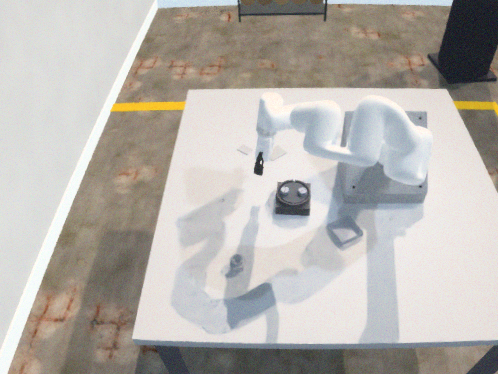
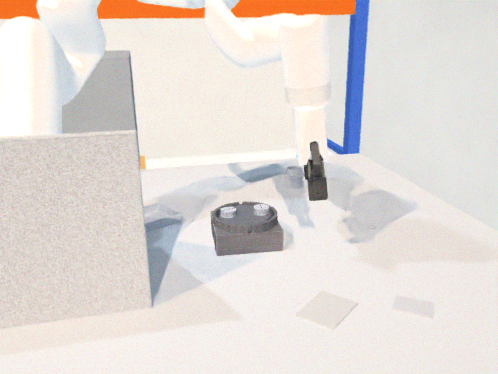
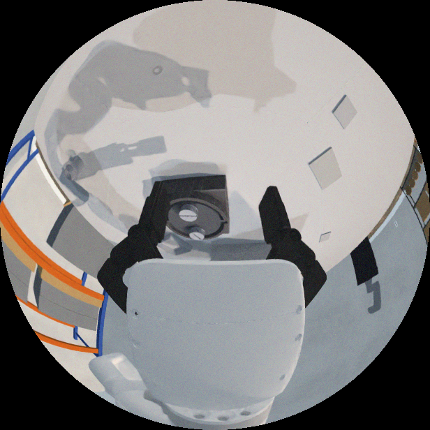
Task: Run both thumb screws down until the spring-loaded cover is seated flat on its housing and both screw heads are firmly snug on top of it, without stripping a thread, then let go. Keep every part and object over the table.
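Places are measured from the arm's base along level axes (x ahead, y left, z up), in metres.
Where they show: gripper, fingertip midpoint: point(image 1: 261, 166) point(image 2: 315, 188); arm's base, link origin: point(image 2: 28, 188).
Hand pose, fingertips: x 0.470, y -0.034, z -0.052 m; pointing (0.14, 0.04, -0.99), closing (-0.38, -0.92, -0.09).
Observation:
Each offset is from my fingertips to the centre of the thing. Level surfaces: height alone.
The dark square housing @(0.106 m back, 0.084 m left, 0.090 m down) point(image 1: 293, 210) point(image 2: 250, 243) stands on the table with the round dark cover @(0.106 m back, 0.084 m left, 0.075 m down) point(image 1: 293, 198) point(image 2: 245, 220) point(image 3: 207, 220) on top. Two silver slotted screw heads stand on the cover: one farther from the arm's base point(image 1: 285, 190) point(image 2: 261, 209) point(image 3: 188, 215), one nearer it @(0.138 m back, 0.091 m left, 0.070 m down) point(image 1: 302, 191) point(image 2: 228, 212) point(image 3: 196, 234). The heads show above the cover's surface; whether they or the cover are fully seated cannot be told. My gripper point(image 1: 258, 173) point(image 2: 318, 197) point(image 3: 215, 192) is wide open and empty, above and to one side of the housing, touching neither screw.
The arm's grey base block point(image 1: 385, 194) point(image 2: 70, 225) stands beside the housing. A grey open square frame @(0.263 m back, 0.246 m left, 0.108 m down) point(image 1: 334, 238) and a small round grey part @(0.122 m ahead, 0.341 m left, 0.093 m down) point(image 1: 236, 260) point(image 2: 295, 174) lie on the table @(0.118 m down) point(image 1: 435, 285). Two thin pale squares @(0.042 m ahead, 0.231 m right, 0.116 m down) point(image 1: 244, 149) @(0.080 m back, 0.192 m right, 0.116 m down) point(image 1: 278, 153) lie behind.

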